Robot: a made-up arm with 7 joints.
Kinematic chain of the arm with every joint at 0, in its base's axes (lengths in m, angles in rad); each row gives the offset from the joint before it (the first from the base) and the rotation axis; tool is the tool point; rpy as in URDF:
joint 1: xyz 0 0 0.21 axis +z
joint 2: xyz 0 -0.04 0.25 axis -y
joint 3: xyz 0 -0.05 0.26 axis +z
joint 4: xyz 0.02 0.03 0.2 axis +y
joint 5: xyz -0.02 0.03 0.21 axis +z
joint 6: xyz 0 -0.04 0.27 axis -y
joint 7: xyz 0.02 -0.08 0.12 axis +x
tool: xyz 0 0 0 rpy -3.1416 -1.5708 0
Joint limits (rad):
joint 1: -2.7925..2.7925
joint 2: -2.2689..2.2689
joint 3: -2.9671..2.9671
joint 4: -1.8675..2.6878
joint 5: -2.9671..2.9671
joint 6: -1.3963..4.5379
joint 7: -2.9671..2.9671
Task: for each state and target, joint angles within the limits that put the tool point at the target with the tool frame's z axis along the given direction. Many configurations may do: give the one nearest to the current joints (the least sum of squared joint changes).
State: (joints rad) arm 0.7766 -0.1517 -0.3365 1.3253 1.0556 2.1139 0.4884
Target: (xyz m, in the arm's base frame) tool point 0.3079 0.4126 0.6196 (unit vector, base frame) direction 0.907 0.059 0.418
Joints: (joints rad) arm 1.2751 -0.4516 -0.1280 1.6954 0.9951 2.9929 0.4884
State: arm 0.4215 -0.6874 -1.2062 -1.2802 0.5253 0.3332 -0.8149
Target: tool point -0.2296 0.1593 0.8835 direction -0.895 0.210 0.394
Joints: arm 1.1021 -0.9649 -1.0266 -1.7643 0.3249 1.3184 -0.8149
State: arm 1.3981 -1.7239 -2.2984 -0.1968 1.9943 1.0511 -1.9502
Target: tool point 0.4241 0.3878 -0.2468 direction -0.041 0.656 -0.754
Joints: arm 0.7412 -2.2454 -2.5311 -0.7999 2.2242 1.8638 -1.9502
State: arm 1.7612 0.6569 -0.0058 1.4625 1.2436 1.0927 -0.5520
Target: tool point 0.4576 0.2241 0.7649 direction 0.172 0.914 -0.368
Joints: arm 1.2782 0.3132 -0.4208 2.0420 0.9868 1.0663 -0.5520
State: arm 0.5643 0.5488 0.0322 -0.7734 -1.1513 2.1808 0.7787
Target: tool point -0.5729 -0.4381 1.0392 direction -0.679 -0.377 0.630
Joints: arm 0.7770 0.6518 -0.0752 -0.2051 -1.4218 1.7648 0.7787
